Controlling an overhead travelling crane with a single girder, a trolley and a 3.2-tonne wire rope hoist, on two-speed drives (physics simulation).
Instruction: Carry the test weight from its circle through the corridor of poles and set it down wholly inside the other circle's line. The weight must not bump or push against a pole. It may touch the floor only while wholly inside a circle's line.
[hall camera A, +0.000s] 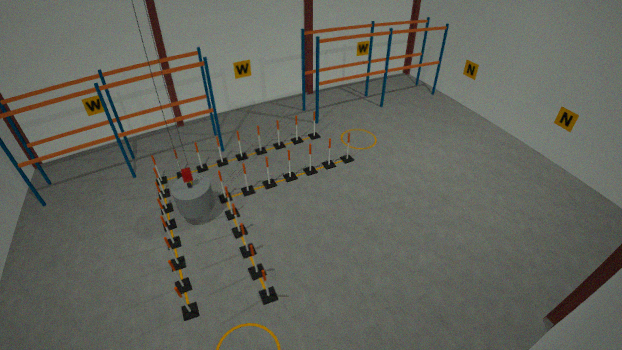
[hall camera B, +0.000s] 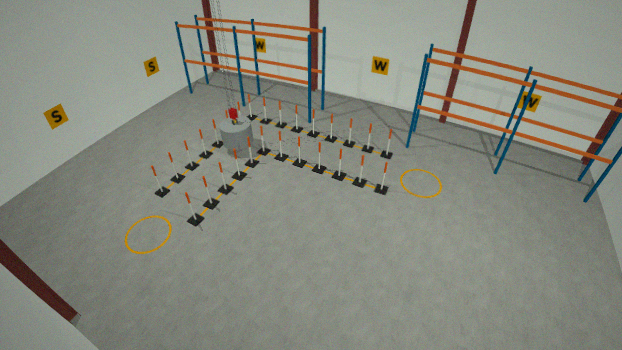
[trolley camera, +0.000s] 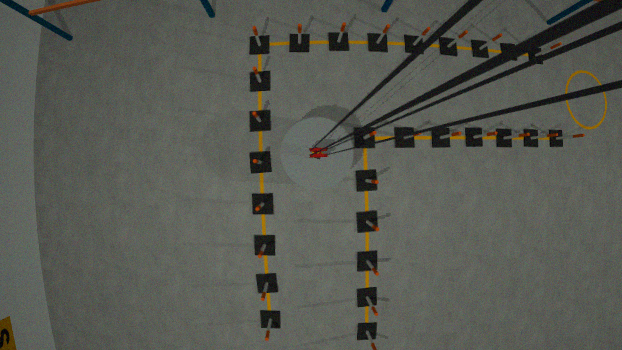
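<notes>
The grey cylindrical test weight (hall camera A: 194, 204) (hall camera B: 237, 139) (trolley camera: 301, 170) hangs upright from the hook, my gripper (hall camera A: 189, 183) (hall camera B: 235, 121) (trolley camera: 318, 152), under a red block. The hook is shut on it. Its shadow shows on the floor beside it. The weight is between the pole rows near the corridor's bend, close beside the inner corner pole (hall camera A: 221, 185) (hall camera B: 262, 139) (trolley camera: 363, 140); no contact shows. One circle (hall camera A: 248, 325) (hall camera B: 152, 216) lies beyond the corridor's near end, cut off in hall camera A. The other circle (hall camera A: 341, 138) (hall camera B: 422, 197) (trolley camera: 566, 97) lies beyond the far end.
The outer row's straight run includes a pole base (trolley camera: 260, 162) left of the weight. Another outer row (trolley camera: 338, 42) crosses beyond the bend. Blue and orange racks (hall camera A: 120, 131) (hall camera B: 309, 80) stand along the W wall. Hoist ropes cross part of the far leg in the trolley view.
</notes>
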